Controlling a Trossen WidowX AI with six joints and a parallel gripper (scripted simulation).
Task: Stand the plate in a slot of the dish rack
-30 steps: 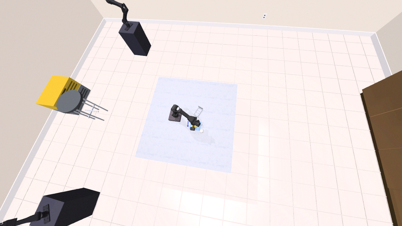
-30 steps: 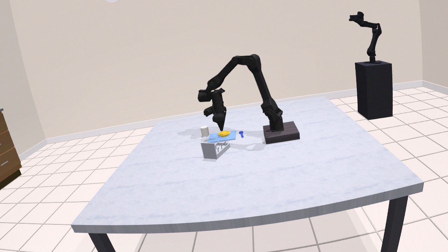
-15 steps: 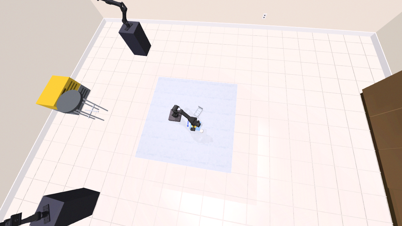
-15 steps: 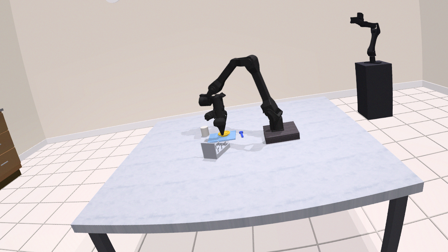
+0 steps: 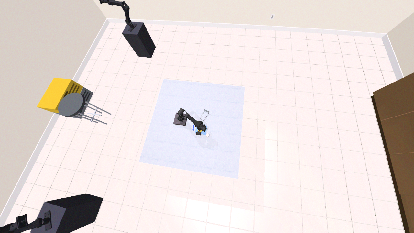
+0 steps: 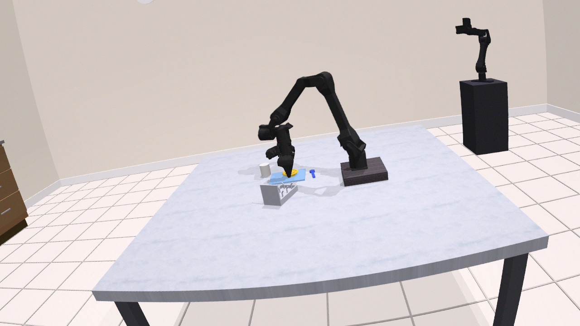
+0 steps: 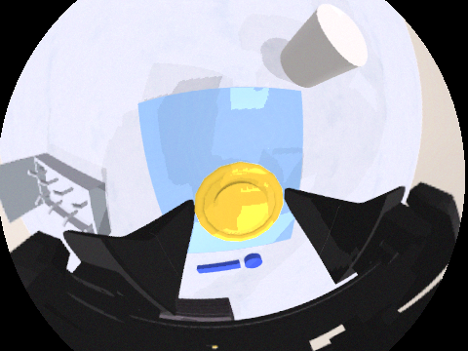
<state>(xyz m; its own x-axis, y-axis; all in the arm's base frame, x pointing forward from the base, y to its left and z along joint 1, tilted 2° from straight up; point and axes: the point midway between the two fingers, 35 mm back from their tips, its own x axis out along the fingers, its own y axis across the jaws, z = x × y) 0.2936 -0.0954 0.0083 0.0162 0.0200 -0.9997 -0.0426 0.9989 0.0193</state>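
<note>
My gripper tip is 210 mm to the right of the grey dish rack, 10 mm below it and 10 mm short of it. Round my gripper tip: blue object: 100 mm behind, 10 mm to the left, 10 mm below; white cup: 120 mm ahead, 60 mm to the right, 10 mm above; yellow plate: 10 mm above.
</note>
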